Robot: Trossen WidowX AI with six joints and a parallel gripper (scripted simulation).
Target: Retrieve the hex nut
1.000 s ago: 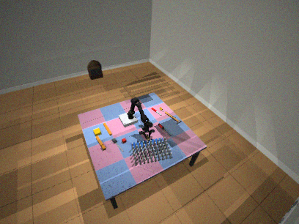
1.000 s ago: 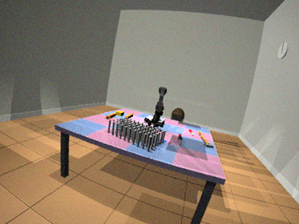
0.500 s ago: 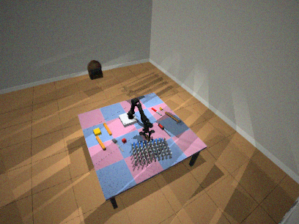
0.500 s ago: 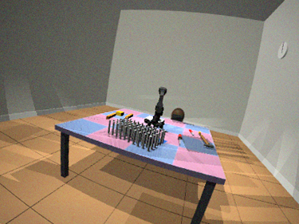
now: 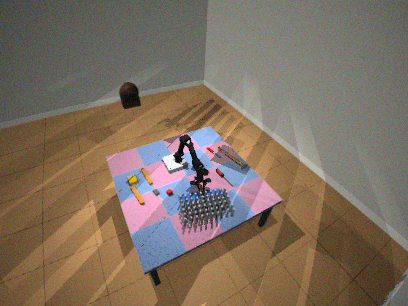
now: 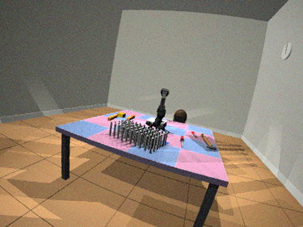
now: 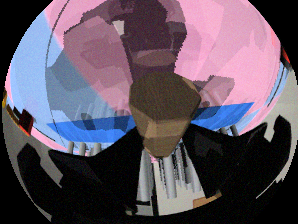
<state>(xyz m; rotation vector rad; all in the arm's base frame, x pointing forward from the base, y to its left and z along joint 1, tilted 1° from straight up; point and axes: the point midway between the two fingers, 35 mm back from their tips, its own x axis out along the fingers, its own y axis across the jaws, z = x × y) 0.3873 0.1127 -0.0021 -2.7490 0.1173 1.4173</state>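
My gripper tip is now 4 cm short of the blue taped strip, 1 cm to the left of it and 2 cm above it. The rest, counted from my gripper tip: yellow block (30 cm behind, 58 cm to the right, 1 cm above); then red cube (7 cm behind, 28 cm to the right); then brown-handled tool (10 cm ahead, 1 cm to the right).
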